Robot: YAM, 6 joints.
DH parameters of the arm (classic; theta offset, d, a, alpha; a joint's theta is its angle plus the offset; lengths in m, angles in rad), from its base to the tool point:
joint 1: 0 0.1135 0.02 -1.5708
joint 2: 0 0 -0.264 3.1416
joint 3: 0.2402 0 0.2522 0
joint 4: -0.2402 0 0.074 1.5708
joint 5: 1.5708 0 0 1.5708
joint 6: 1.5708 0.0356 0 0
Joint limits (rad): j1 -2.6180..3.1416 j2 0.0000..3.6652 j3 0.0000..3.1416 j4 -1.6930..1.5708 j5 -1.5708..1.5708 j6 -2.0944..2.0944
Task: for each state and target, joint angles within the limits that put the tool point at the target. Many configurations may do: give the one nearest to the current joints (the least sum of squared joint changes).
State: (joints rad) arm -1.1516 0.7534 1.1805 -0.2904 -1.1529 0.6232
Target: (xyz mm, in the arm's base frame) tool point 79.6 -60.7 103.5
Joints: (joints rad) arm -0.9775 0.9324 0.1295 -0.5559 -1.1211 0.6232
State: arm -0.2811 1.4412 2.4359 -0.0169 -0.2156 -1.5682
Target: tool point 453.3 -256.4 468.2
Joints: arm -0.5248 2.3033 2.5544 0.1184 -0.1469 -1.5682
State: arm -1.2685 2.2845 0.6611 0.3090 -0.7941 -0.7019
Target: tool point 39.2 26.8 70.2
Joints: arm -1.8469 2.8470 0.0000 -0.3875 -1.0241 -0.7019
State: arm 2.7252 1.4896 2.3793 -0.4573 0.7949 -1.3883
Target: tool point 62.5 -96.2 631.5
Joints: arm 1.9544 0.8517 2.3154 -0.7157 0.6646 -1.3883
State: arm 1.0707 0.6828 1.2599 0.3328 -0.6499 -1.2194
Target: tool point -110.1 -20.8 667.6
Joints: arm 0.3843 0.8804 2.0428 0.4469 -0.6659 -1.2194
